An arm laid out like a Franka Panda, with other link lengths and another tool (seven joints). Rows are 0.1 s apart.
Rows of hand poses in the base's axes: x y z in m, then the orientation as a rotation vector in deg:
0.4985 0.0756 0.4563 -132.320 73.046 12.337
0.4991 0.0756 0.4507 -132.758 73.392 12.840
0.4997 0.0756 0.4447 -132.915 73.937 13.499
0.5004 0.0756 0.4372 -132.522 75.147 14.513
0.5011 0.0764 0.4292 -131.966 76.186 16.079
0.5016 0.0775 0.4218 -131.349 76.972 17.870
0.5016 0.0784 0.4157 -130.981 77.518 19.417
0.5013 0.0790 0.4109 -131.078 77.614 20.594
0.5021 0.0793 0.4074 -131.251 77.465 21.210
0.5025 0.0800 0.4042 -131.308 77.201 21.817
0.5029 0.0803 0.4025 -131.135 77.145 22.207
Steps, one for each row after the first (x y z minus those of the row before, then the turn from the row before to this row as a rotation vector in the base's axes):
0.0006 0.0000 -0.0056 -0.350 0.581 0.065
0.0006 0.0000 -0.0060 -0.164 0.675 -0.136
0.0007 0.0000 -0.0075 0.093 0.994 -0.681
0.0007 0.0008 -0.0080 0.432 1.250 -0.549
0.0005 0.0011 -0.0074 0.632 1.295 -0.389
0.0000 0.0009 -0.0061 0.460 1.121 -0.187
-0.0003 0.0006 -0.0048 0.193 0.837 0.203
0.0008 0.0003 -0.0035 0.094 0.396 0.271
0.0004 0.0007 -0.0032 0.232 0.317 0.279
0.0004 0.0003 -0.0017 0.258 0.193 0.022

